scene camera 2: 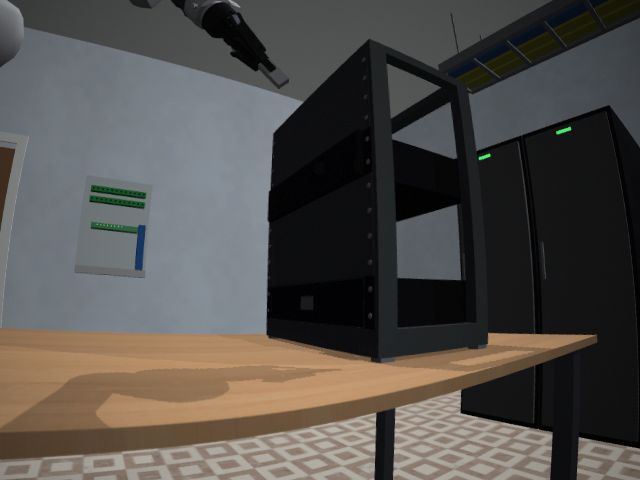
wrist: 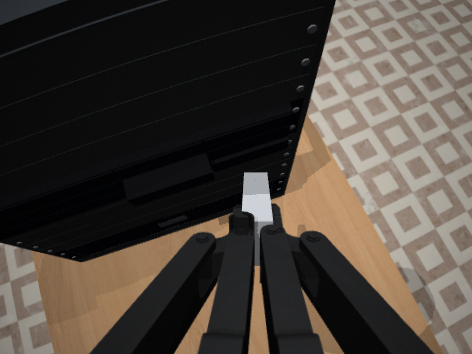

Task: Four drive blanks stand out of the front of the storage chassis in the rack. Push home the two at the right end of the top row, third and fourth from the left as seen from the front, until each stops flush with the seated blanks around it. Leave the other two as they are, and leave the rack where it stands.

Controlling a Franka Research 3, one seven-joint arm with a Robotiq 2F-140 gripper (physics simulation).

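The rack (scene camera 2: 383, 217) (wrist: 305, 75) stands upright on the table, dark, with screws along its front rails. The storage chassis (scene camera 2: 320, 169) (wrist: 250, 152) is a black band across its front. In the wrist view a dark block (wrist: 170, 179) stands out near the middle of the chassis front; whether it is one blank or several I cannot tell. The blanks at the right end of the top row cannot be told apart in the dark. My gripper (scene camera 2: 273, 75) (wrist: 255, 190) is shut and empty, its pale fingertips in front of the rack, high up and apart from it.
The wooden table (scene camera 2: 206, 413) (wrist: 135, 290) carries the rack; its edge runs along the right in the wrist view. A lower dark unit with a small grey label (scene camera 2: 307, 302) sits in the rack. Black cabinets (scene camera 2: 573, 258) stand behind at the right, under an overhead cable tray (scene camera 2: 485, 54).
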